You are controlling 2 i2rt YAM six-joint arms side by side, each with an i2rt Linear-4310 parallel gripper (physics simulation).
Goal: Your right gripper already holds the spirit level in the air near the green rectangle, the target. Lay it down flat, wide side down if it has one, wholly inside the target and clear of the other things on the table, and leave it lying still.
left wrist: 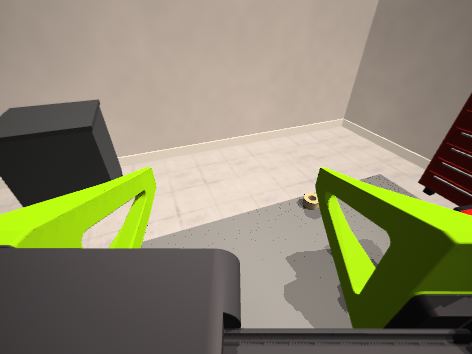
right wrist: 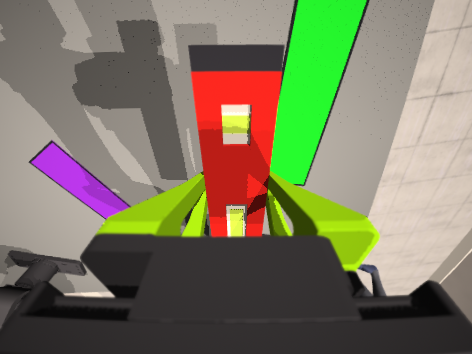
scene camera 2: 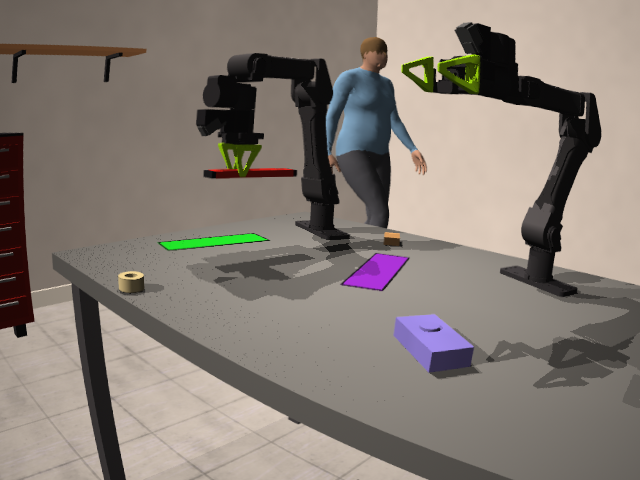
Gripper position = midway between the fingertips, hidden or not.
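Observation:
From scene camera 2 I see a red spirit level (scene camera 2: pixel 267 172), a violet block (scene camera 2: pixel 437 347), a green rectangle (scene camera 2: pixel 252 237) and a purple rectangle (scene camera 2: pixel 376 273), along with my left gripper (scene camera 2: pixel 419 67) and my right gripper (scene camera 2: pixel 237 176). My left gripper is also there at (left wrist: pixel 235 176), but the left wrist view misses the violet block, hidden by my left gripper. As for the red spirit level, you get it again at (right wrist: pixel 236 88), and my right gripper at (right wrist: pixel 236 177), while the violet block is out of frame in the right wrist view.

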